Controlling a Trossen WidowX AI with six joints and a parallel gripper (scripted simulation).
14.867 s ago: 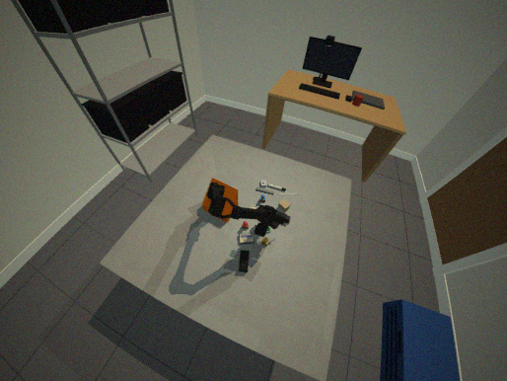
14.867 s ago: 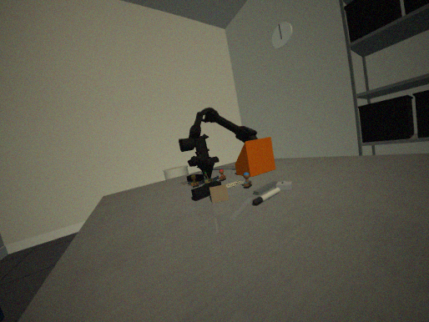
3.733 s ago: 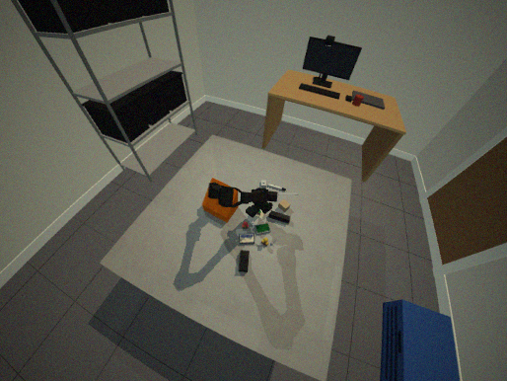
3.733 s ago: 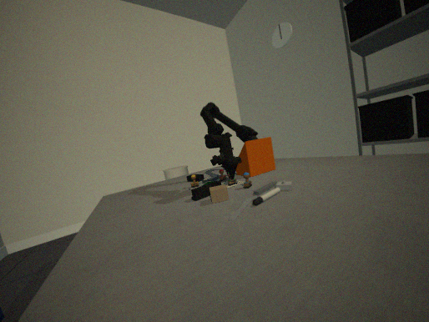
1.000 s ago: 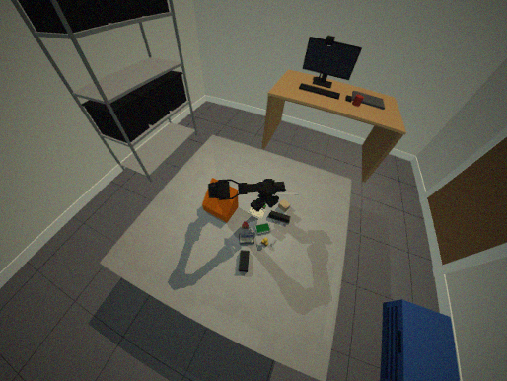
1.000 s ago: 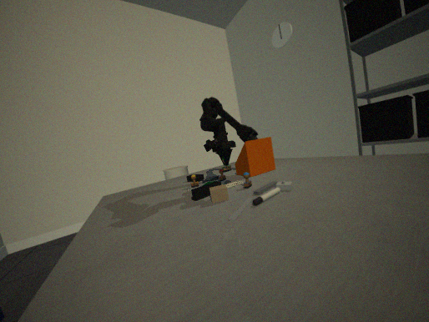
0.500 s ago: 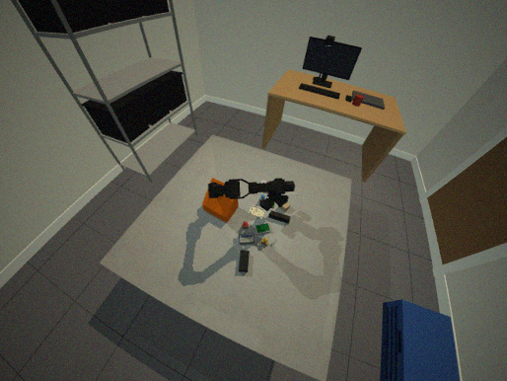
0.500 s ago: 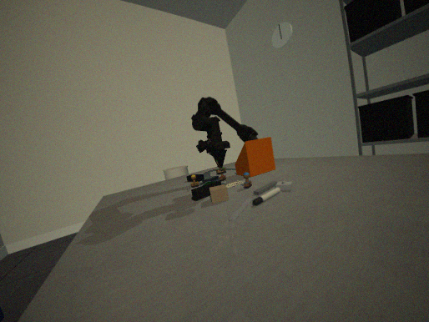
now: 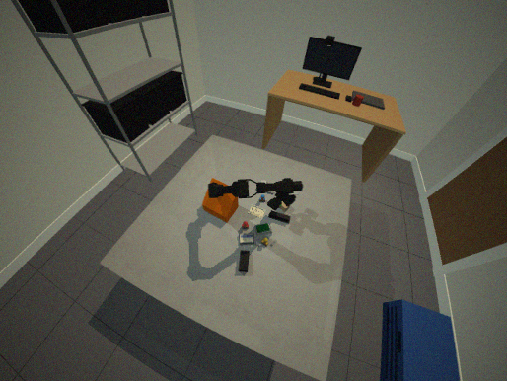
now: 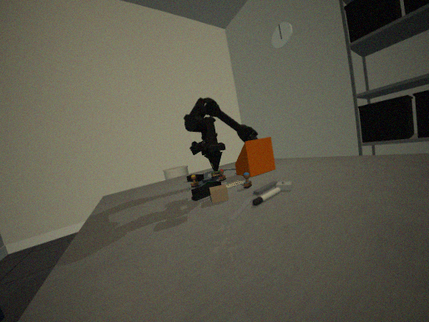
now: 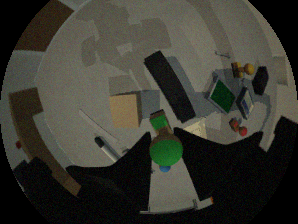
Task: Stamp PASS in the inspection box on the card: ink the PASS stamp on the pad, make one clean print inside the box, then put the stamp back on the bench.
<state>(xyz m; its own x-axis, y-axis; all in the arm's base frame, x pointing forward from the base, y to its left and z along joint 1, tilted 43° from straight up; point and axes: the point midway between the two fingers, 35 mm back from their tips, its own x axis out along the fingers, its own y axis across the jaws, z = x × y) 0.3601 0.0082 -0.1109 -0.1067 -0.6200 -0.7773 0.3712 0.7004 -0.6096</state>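
Right now my gripper tip is 80 mm above the black block, 40 mm to the left of it and 30 mm short of it. From my gripper tip the other things lie so: green-knobbed pass stamp 10 mm below; blue-knobbed stamp 120 mm behind, 80 mm below, 50 mm to the left; tan block 70 mm below, 50 mm to the left, 40 mm ahead.
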